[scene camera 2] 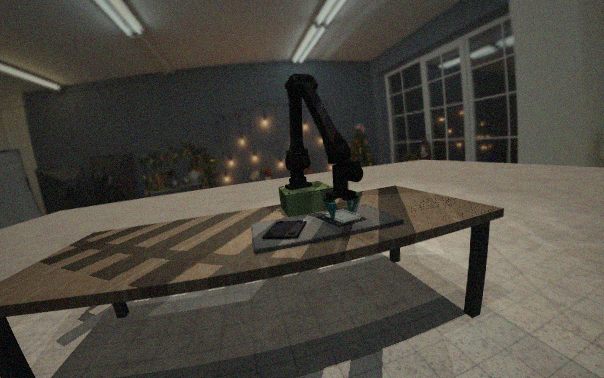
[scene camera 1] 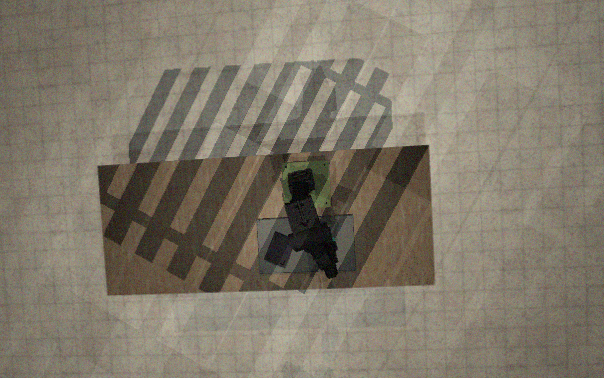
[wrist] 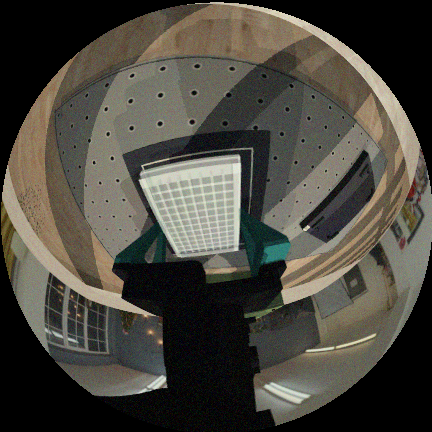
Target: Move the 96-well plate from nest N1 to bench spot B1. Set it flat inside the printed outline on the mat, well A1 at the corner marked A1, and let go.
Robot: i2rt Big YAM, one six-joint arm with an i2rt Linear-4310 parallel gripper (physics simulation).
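Pixels of known places: gripper, fingertip midpoint: (scene camera 2: 342,217) (wrist: 199,216); arm's base, link origin: (scene camera 2: 298,186) (scene camera 1: 301,179).
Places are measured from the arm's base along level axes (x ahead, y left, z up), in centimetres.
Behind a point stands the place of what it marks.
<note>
The white 96-well plate (wrist: 197,205) @[x 37.2, y 2.5, z -8.5 cm] (scene camera 2: 346,216) @[x 39.0, y 2.1, z -8.0 cm] sits between my teal fingers. My gripper (wrist: 199,216) @[x 34.9, y 2.7, z -9.2 cm] (scene camera 2: 341,206) @[x 34.9, y 2.7, z -9.2 cm] is shut on its long sides and holds it low over the dark mat (wrist: 259,146) @[x 42.2, y -3.5, z -9.3 cm] with the thin white printed outline (wrist: 252,173) @[x 39.5, y -2.9, z -9.3 cm]. The plate lies roughly inside that outline; I cannot tell whether it touches the mat. The black nest N1 (wrist: 342,197) @[x 36.1, y -17.1, z -8.3 cm] (scene camera 2: 285,229) @[x 35.7, y -21.3, z -8.3 cm] (scene camera 1: 277,247) @[x 32.1, y -21.5, z -8.3 cm] stands empty to the side on the same board. In the overhead view the arm (scene camera 1: 310,240) @[x 17.3, y 0.7, z 51.6 cm] hides the plate.
A grey perforated board (wrist: 160,96) @[x 47.6, y 3.8, z -9.5 cm] (scene camera 2: 379,220) @[x 48.2, y 10.3, z -9.5 cm] (scene camera 1: 347,232) @[x 33.0, y 16.9, z -9.5 cm] carries the mat and nest on the wooden table (scene camera 2: 436,211) @[x 53.8, y 36.0, z -10.8 cm] (scene camera 1: 151,203) @[x -7.6, y -85.8, z -10.7 cm]. The arm's green base block (scene camera 2: 302,199) @[x 13.8, y -4.4, z -3.8 cm] (scene camera 1: 323,178) @[x 2.0, y 10.7, z 0.1 cm] stands just behind the board.
</note>
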